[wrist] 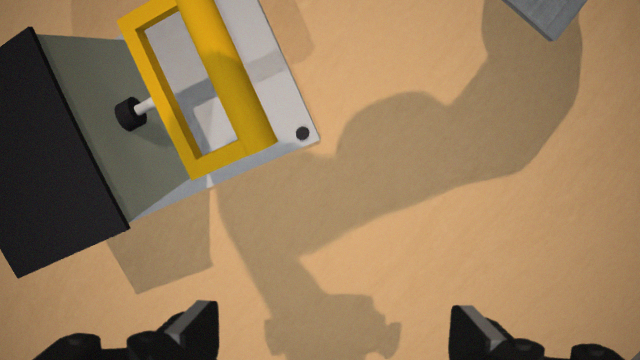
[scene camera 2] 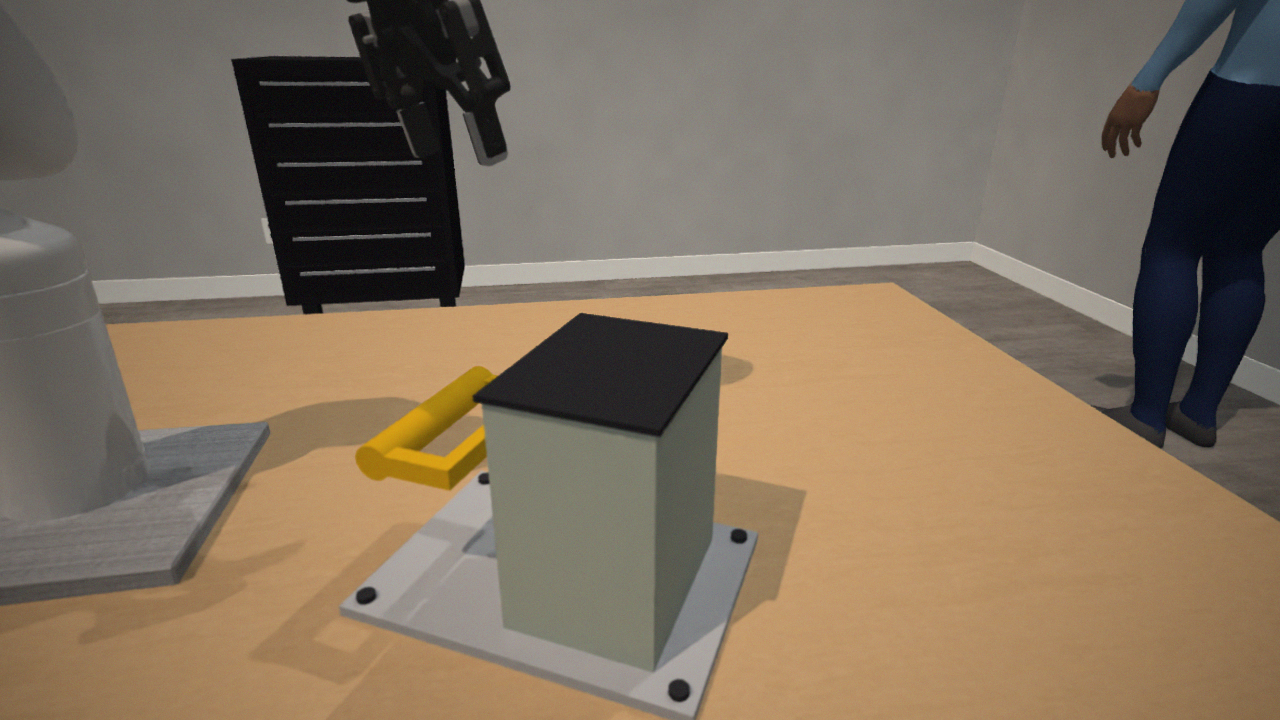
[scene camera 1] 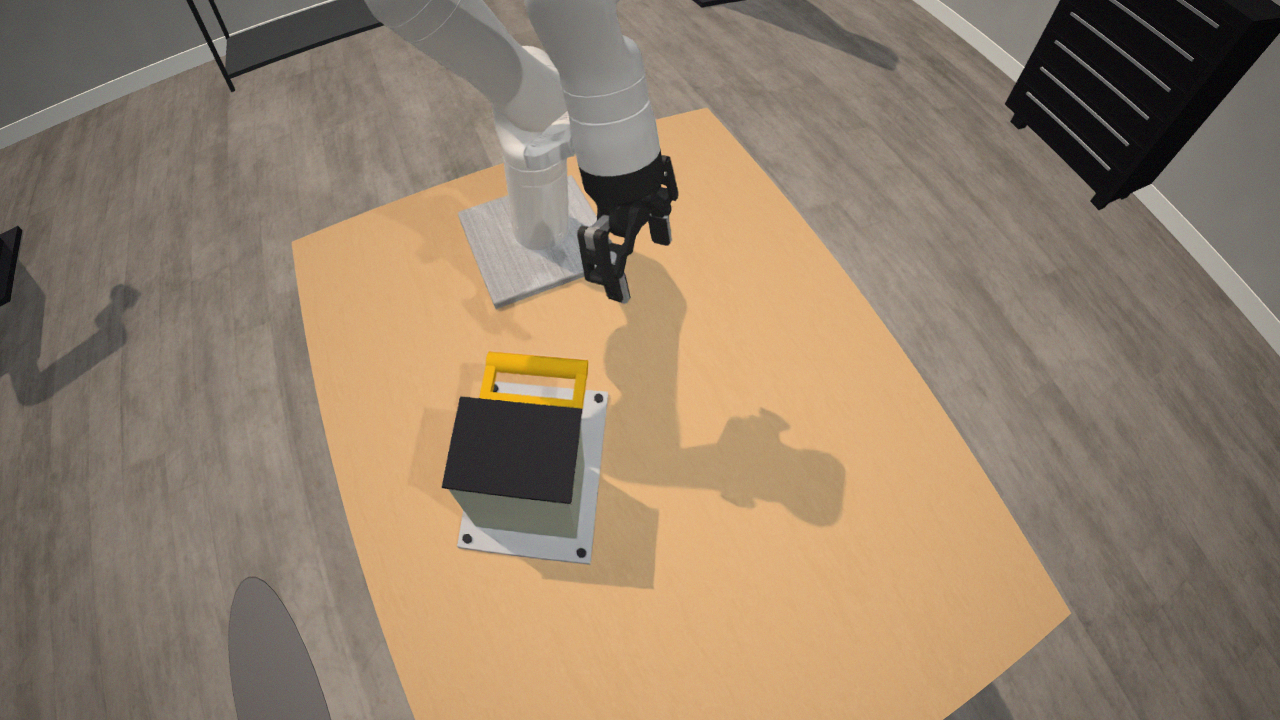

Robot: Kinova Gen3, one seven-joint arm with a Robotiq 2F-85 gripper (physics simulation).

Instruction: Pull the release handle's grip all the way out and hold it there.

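Note:
The release handle is a yellow rectangular frame whose thick round grip (scene camera 1: 537,363) (scene camera 2: 429,416) (wrist: 225,80) faces the robot's base. In the wrist view a thin white rod (wrist: 144,105) runs from the frame into a black collar (wrist: 130,114) on the housing. The grey-green housing (scene camera 2: 572,519) has a black top (scene camera 1: 514,447) (scene camera 2: 608,371) (wrist: 55,150) and stands upright on a light grey plate (scene camera 1: 594,483) (scene camera 2: 429,591) (wrist: 277,105). My gripper (scene camera 1: 639,263) (scene camera 2: 455,150) (wrist: 334,330) is open and empty, above and apart from the grip. In the wrist view the handle lies at the upper left, outside the fingers.
The robot's base board (scene camera 1: 501,268) (scene camera 2: 205,501) (wrist: 550,20) lies on the wooden table top (scene camera 1: 805,358) (scene camera 2: 895,402), on the grip's side of the housing. A black drawer cabinet (scene camera 1: 1109,89) (scene camera 2: 358,179) and a person (scene camera 2: 1190,214) stand beyond the table.

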